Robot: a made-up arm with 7 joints.
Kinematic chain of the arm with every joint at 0, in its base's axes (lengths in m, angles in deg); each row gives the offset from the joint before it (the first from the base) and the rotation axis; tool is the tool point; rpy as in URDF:
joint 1: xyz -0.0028 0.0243 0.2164 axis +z
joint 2: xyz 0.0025 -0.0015 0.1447 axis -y
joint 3: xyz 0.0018 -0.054 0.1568 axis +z
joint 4: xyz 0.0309 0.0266 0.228 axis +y
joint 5: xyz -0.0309 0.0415 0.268 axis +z
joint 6: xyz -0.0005 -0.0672 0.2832 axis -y
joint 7: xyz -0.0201 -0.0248 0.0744 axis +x
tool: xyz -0.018 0.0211 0.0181 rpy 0 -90 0
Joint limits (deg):
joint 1: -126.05..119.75
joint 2: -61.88..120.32
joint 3: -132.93..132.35
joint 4: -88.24..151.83
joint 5: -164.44..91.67
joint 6: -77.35..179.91
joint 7: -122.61..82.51
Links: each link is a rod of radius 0.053 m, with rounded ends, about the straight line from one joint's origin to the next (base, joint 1, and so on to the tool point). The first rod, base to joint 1, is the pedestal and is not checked.
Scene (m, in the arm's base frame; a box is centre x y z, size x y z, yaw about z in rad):
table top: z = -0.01
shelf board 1: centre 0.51 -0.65 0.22 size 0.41 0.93 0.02 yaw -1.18
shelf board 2: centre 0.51 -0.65 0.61 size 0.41 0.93 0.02 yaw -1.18
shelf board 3: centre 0.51 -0.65 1 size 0.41 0.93 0.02 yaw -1.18
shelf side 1: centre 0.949 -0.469 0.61 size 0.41 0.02 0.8 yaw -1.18
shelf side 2: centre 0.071 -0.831 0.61 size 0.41 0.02 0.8 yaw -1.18
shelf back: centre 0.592 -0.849 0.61 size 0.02 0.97 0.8 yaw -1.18
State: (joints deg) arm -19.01 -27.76 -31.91 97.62 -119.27 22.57 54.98
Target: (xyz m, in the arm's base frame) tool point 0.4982 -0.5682 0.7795
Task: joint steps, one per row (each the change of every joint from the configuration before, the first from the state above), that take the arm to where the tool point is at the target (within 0.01 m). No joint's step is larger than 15 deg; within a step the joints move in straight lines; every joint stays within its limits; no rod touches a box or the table.
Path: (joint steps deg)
1: 0.98 11.26 4.24 13.53 -3.09 5.32 -0.75
2: 0.98 11.26 4.25 13.52 -3.08 5.32 -0.75
3: -4.20 14.06 -1.33 -5.10 0.87 1.03 0.09
4: -4.20 14.06 -1.33 -5.11 0.88 1.02 0.09
5: 0.05 -10.89 -4.08 -10.09 2.41 -4.71 0.58
6: 0.06 -10.89 -4.07 -10.10 2.42 -4.71 0.58
7: 0.06 -10.89 -4.08 -10.09 2.42 -4.72 0.57

